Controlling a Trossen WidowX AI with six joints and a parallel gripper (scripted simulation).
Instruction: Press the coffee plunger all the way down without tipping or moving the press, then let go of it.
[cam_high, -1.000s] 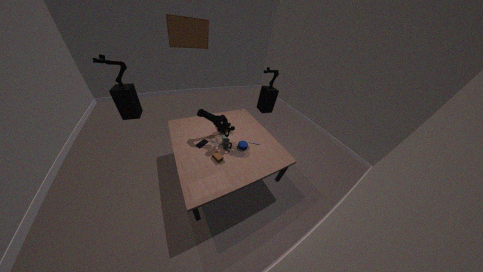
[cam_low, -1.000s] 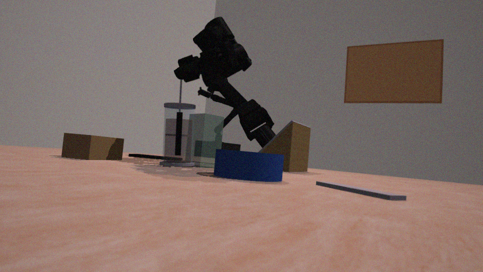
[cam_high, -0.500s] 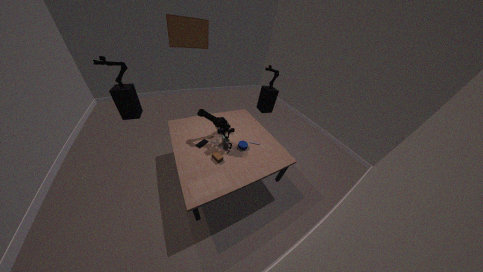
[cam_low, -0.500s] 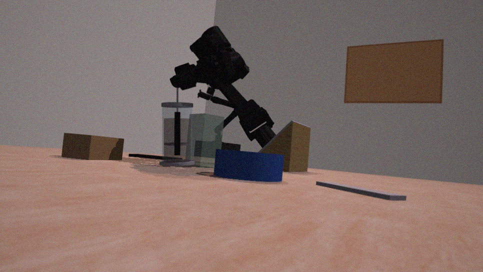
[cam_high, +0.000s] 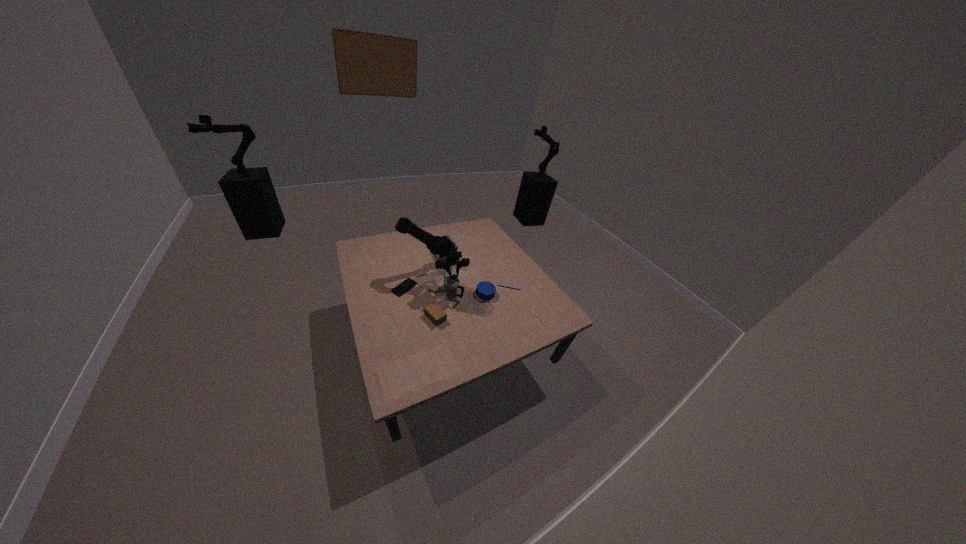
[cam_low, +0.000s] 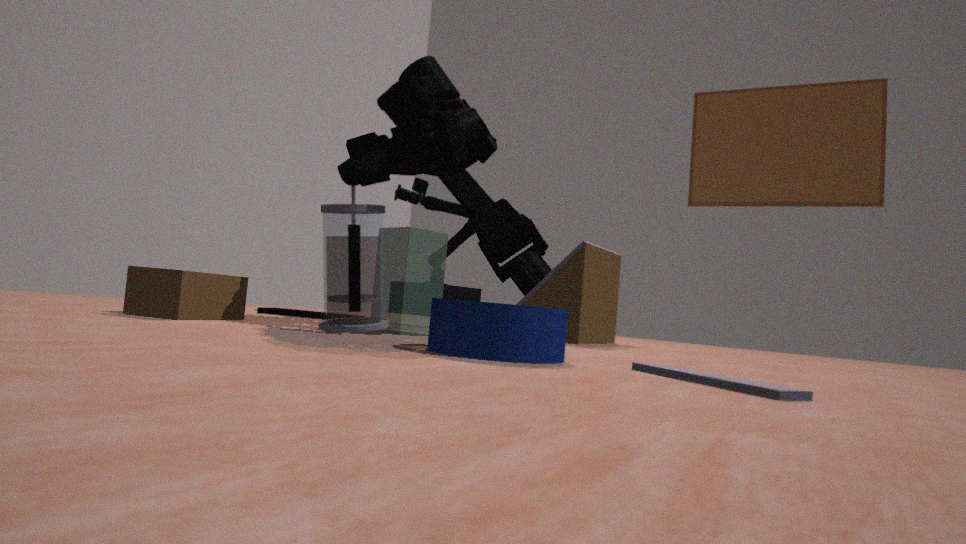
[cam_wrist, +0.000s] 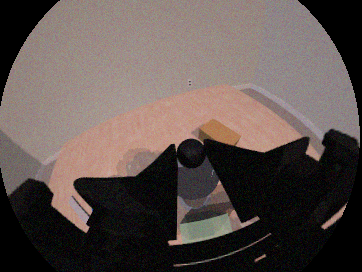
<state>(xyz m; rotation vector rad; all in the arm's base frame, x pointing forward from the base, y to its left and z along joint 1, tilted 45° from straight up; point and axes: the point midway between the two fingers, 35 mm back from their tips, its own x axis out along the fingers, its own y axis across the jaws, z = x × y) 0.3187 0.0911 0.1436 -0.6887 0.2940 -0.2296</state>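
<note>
Right now my gripper tip is 90 mm above the glass coffee press, 10 mm to the right of it and 10 mm past it. The rest, counted from my gripper tip: brown box: 150 mm below, 130 mm to the right, 100 mm ahead; then flat black slab: 260 mm to the right, 170 mm below, 160 mm behind; then thin grey strip: 400 mm to the left, 180 mm below, 30 mm behind.
</note>
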